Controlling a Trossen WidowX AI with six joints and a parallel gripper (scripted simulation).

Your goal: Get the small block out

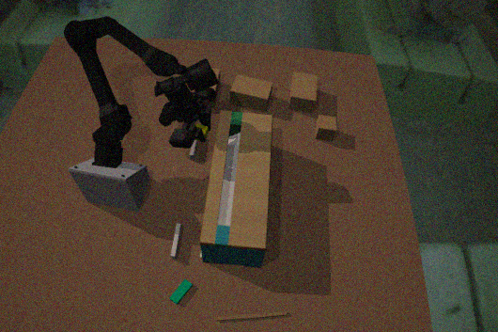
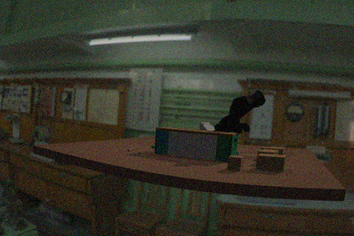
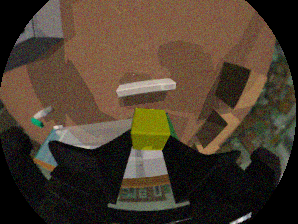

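Right now my gripper tip is 20 mm past the yellow block and 10 mm below it. The rest, counted from my gripper tip: thin stick (460 mm to the right, 150 mm ahead, 70 mm below); then green tile (420 mm to the right, 70 mm below, 20 mm behind); then long box (140 mm to the right, 60 mm ahead, 10 mm below).
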